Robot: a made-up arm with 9 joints.
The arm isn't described. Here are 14 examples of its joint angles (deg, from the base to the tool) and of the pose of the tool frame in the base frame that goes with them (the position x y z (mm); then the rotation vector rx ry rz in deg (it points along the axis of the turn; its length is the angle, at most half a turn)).
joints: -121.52 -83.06 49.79 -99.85 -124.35 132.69 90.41 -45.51 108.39
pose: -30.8 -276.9 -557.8 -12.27 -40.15 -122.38
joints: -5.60 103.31 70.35 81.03 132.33 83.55 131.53 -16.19 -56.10
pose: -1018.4 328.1 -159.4 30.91 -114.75 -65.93
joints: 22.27 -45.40 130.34 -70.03 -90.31 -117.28 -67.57 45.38 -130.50
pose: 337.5 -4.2 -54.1 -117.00 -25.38 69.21
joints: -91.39 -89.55 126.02 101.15 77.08 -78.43 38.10 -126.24 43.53
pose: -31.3 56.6 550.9 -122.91 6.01 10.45
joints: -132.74 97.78 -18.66 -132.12 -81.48 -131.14 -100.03 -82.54 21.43
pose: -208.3 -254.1 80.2 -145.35 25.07 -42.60
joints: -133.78 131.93 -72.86 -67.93 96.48 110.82 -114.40 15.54 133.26
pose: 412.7 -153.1 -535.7 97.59 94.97 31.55
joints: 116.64 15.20 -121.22 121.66 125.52 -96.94 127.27 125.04 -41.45
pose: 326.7 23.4 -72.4 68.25 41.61 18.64
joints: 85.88 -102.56 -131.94 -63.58 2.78 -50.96 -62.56 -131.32 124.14
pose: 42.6 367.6 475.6 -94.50 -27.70 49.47
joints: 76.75 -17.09 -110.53 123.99 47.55 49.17 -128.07 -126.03 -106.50
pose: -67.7 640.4 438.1 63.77 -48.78 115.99
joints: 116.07 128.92 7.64 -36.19 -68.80 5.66 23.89 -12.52 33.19
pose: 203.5 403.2 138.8 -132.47 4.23 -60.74
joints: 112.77 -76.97 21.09 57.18 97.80 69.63 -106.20 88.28 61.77
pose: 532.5 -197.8 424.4 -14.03 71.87 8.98
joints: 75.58 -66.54 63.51 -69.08 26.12 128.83 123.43 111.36 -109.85
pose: 409.6 -383.1 372.6 -2.12 97.45 -34.42
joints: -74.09 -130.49 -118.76 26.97 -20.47 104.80 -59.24 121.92 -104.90
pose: -468.6 -402.0 -230.5 -38.50 60.55 28.04
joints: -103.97 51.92 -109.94 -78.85 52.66 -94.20 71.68 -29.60 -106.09
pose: 10.6 -596.0 -126.1 -162.66 -38.05 63.72
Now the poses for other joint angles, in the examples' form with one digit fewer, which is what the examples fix.
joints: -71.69 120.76 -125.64 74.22 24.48 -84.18 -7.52 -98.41 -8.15
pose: -816 -1025 -419 61.6 129.3 68.2
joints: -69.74 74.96 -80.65 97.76 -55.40 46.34 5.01 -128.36 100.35
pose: -748 -662 -319 68.5 100.8 68.2
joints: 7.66 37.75 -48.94 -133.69 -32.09 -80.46 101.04 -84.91 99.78
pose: -643 10 -155 -56.0 -68.6 -69.9
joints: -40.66 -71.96 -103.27 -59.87 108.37 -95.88 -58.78 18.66 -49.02
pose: -169 313 331 81.3 39.2 -8.2
